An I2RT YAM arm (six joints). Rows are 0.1 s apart.
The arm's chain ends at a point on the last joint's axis. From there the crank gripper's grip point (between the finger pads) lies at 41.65 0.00 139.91 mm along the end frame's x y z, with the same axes.
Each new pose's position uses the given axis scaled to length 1; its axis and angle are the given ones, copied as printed.
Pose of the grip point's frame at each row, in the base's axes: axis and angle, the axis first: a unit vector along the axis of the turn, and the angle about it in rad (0 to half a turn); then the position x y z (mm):
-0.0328, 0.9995, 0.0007, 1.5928, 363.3, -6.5, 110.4
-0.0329, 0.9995, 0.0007, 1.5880, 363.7, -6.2, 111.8
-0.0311, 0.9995, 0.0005, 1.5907, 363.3, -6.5, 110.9
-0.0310, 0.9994, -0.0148, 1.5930, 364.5, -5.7, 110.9
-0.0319, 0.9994, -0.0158, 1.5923, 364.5, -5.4, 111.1
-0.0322, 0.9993, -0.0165, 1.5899, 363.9, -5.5, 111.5
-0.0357, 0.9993, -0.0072, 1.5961, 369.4, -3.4, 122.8
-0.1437, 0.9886, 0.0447, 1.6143, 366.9, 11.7, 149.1
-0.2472, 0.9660, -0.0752, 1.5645, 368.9, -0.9, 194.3
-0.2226, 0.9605, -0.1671, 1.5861, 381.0, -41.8, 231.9
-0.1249, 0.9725, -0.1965, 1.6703, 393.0, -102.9, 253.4
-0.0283, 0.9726, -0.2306, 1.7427, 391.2, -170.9, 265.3
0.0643, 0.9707, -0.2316, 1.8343, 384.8, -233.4, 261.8
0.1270, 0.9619, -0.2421, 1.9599, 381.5, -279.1, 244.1
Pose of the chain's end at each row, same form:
-0.0328, 0.9995, 0.0007, 1.5928, 224.4, -9.8, 155.1
-0.0329, 0.9995, 0.0007, 1.5880, 224.6, -9.5, 155.8
-0.0311, 0.9995, 0.0005, 1.5907, 224.3, -9.6, 155.3
-0.0310, 0.9994, -0.0148, 1.5930, 225.5, -6.0, 155.6
-0.0319, 0.9994, -0.0158, 1.5923, 225.5, -5.6, 155.7
-0.0322, 0.9993, -0.0165, 1.5899, 224.8, -5.6, 155.7
-0.0357, 0.9993, -0.0072, 1.5961, 230.6, -5.5, 167.9
-0.1437, 0.9886, 0.0447, 1.6143, 230.6, -10.5, 196.3
-0.2472, 0.9660, -0.0752, 1.5645, 228.4, -12.4, 232.1
-0.2226, 0.9605, -0.1671, 1.5861, 239.9, -34.1, 268.5
-0.1249, 0.9725, -0.1965, 1.6703, 257.3, -77.2, 300.5
-0.0283, 0.9726, -0.2306, 1.7427, 263.1, -127.2, 320.1
0.0643, 0.9707, -0.2316, 1.8343, 266.9, -179.0, 328.6
0.1270, 0.9619, -0.2421, 1.9599, 277.8, -215.4, 324.7

